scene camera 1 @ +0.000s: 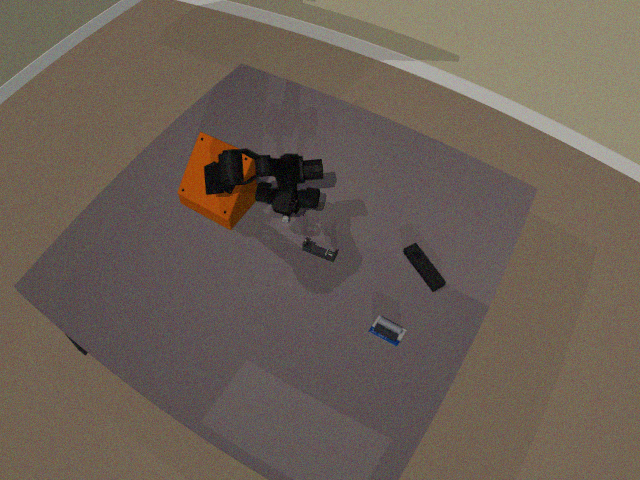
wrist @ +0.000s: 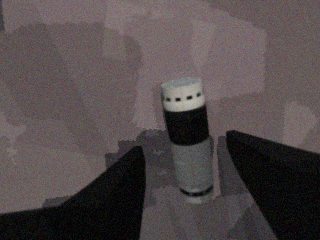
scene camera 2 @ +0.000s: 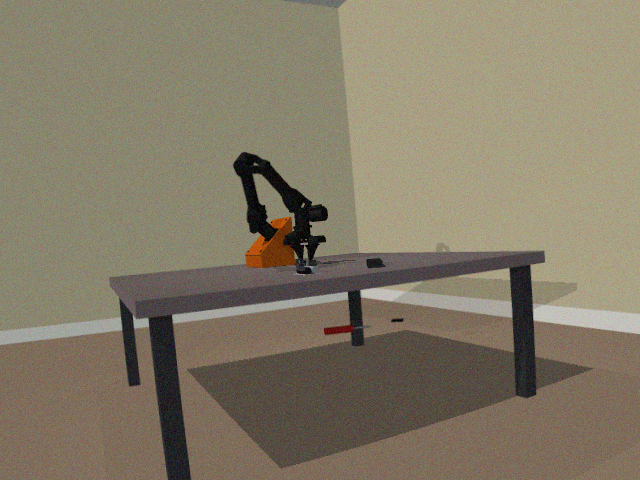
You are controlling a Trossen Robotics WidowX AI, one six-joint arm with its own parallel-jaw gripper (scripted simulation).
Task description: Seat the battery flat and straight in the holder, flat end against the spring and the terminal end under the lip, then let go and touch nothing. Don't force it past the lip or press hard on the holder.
Labels:
my gripper: scene camera 1; wrist 184,146; scene camera 2
same spot on my gripper: (scene camera 1: 282,198) = (scene camera 2: 292,232)

